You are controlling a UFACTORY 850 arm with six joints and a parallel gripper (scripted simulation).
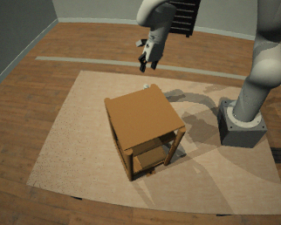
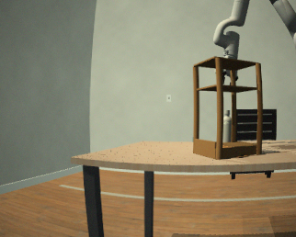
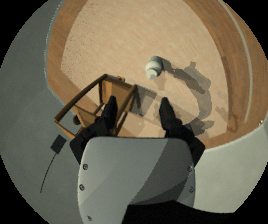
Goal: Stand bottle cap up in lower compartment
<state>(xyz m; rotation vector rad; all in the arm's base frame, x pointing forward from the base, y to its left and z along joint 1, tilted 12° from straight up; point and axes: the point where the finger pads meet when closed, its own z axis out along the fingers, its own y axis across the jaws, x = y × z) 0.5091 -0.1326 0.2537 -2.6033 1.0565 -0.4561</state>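
Now: the grey bottle 210 mm below my hand. Round my hand: wooden shelving unit (320 mm to the left, 140 mm below).
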